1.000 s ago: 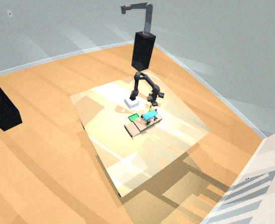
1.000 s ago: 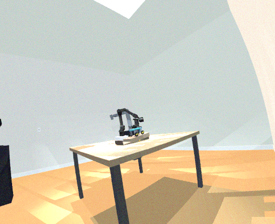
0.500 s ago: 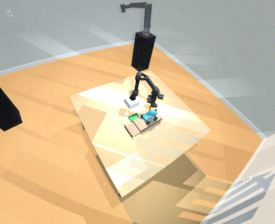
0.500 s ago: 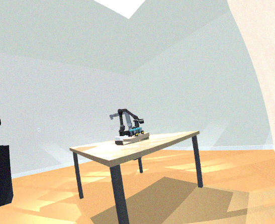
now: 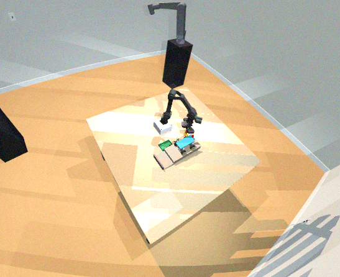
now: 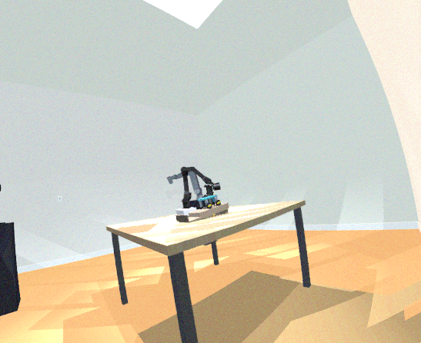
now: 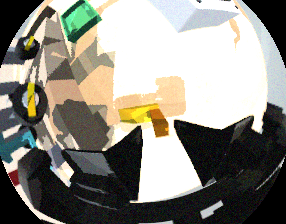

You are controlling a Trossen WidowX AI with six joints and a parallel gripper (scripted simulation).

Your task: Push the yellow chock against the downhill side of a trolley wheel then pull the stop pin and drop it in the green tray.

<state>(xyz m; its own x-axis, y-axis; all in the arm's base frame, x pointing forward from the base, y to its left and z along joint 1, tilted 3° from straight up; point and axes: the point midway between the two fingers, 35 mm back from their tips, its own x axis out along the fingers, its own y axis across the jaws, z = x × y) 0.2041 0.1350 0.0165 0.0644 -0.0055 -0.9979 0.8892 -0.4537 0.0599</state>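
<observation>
The yellow chock is 20 mm ahead of my gripper tip, 10 mm to the right of it and 30 mm below it. From my gripper tip the other things lie so: red-headed stop pin (120 mm ahead, 60 mm to the right, 80 mm above); then wooden ramp (130 mm ahead, 180 mm to the right); then teal trolley (130 mm ahead, 170 mm to the right, 60 mm above).
</observation>
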